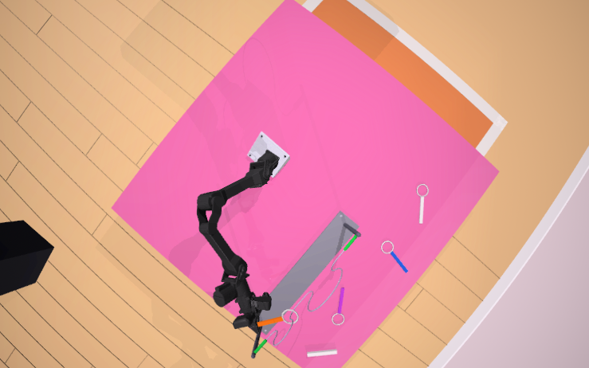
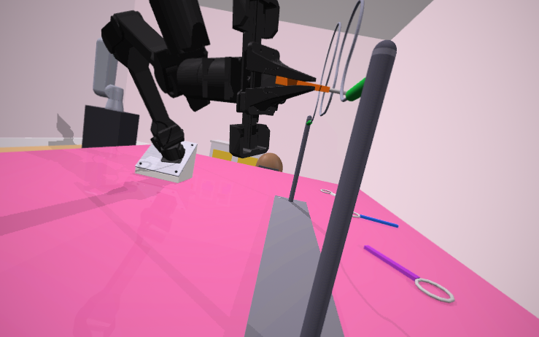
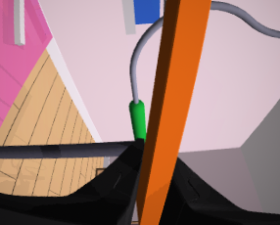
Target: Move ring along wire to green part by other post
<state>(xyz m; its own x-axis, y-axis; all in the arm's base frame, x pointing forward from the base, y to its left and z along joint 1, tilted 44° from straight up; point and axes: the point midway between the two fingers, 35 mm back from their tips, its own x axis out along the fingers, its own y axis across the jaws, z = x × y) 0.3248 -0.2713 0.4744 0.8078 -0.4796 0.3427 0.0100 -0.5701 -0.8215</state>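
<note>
My gripper tip is now 9 cm to the right of the orange-handled ring, 2 cm below it and 2 cm short of it. The rest, counted from my gripper tip: purple-handled ring 29 cm ahead, 27 cm below, 16 cm to the left; white bar 34 cm ahead, 27 cm below, 5 cm to the right.
</note>
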